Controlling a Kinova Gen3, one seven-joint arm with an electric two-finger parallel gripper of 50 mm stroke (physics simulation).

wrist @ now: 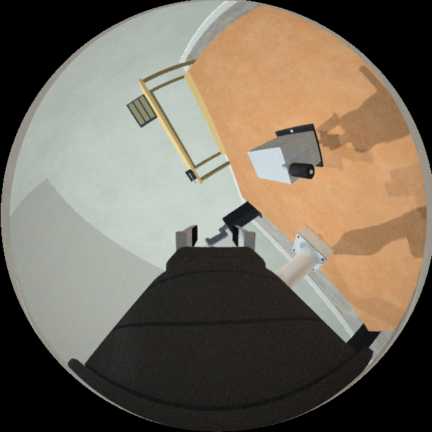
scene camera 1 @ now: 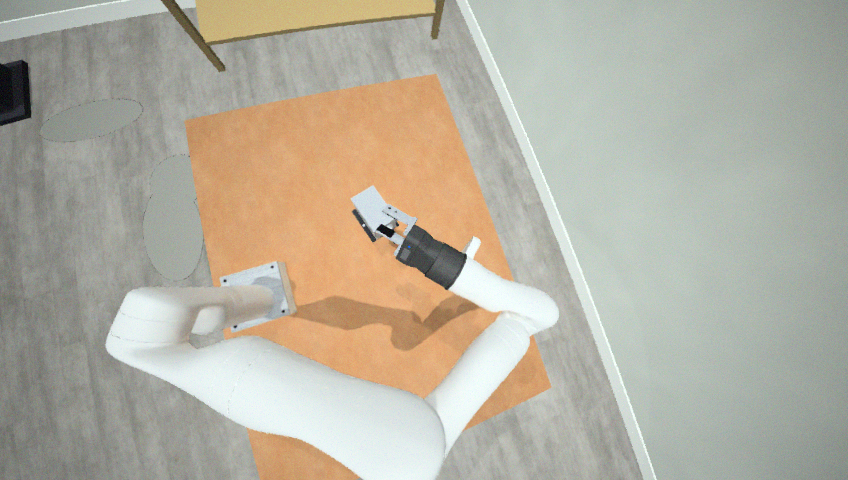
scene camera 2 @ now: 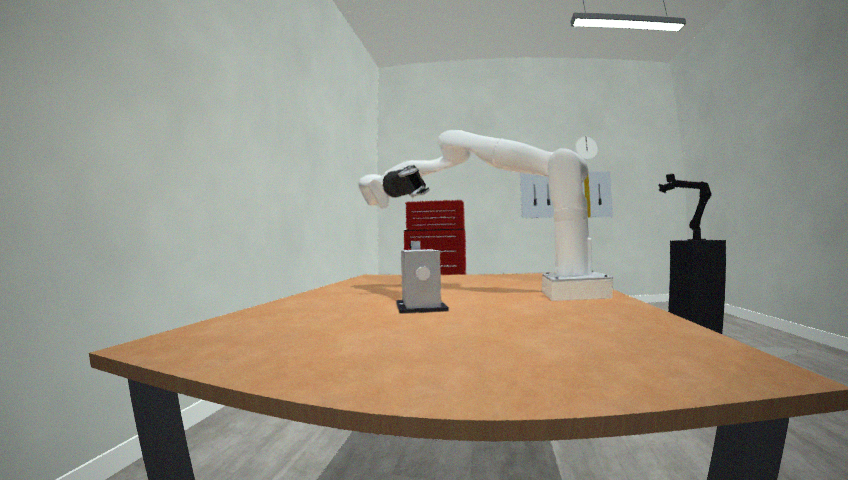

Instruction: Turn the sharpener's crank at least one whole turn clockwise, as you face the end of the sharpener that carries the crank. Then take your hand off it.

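Frame: origin at the arm's base, x back, y up, z left, level; centimetres.
Seen in the pictures: gripper, between the fingertips: (scene camera 1: 381,217) (scene camera 2: 420,181); arm's base, origin of its link: (scene camera 1: 257,301) (scene camera 2: 572,274).
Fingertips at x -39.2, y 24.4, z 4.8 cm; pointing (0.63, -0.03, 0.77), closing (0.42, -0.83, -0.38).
Pixels of each thing's top centre, then the offset from my fingertips to it. "*": a spot on its surface instead. Level surfaces: height alone.
- sharpener, a spot on its surface: (scene camera 2: 420,294) * dy -25.9, dx +1.2, dz +13.6 cm
- crank arm's light grey end, a spot on its surface: (scene camera 2: 415,244) * dy -15.6, dx -1.5, dz +1.3 cm
- orange-brown table, height of its surface: dy -29.6 cm
The sharpener (scene camera 1: 367,199) (scene camera 2: 420,294) (wrist: 270,164) is a light grey box upright on a dark base on the table. Its crank has a black knob (wrist: 302,171), seen beside the top of the box in the wrist view. In scene camera 2, the crank arm's light grey end (scene camera 2: 415,244) shows above the box, behind it; the rest is hidden. My gripper (scene camera 1: 385,220) (scene camera 2: 420,180) (wrist: 214,232) is open and empty. It hangs well above the sharpener, apart from it. In scene camera 1 it overlaps the crank end and partly hides it.
The orange-brown table (scene camera 1: 297,160) (scene camera 2: 505,368) (wrist: 280,65) also bears the arm's base (scene camera 1: 288,288) (scene camera 2: 577,288) (wrist: 316,237). A red tool chest (scene camera 2: 435,217) stands behind the table in scene camera 2. A black pedestal (scene camera 2: 697,279) with a small dark arm stands at the right.
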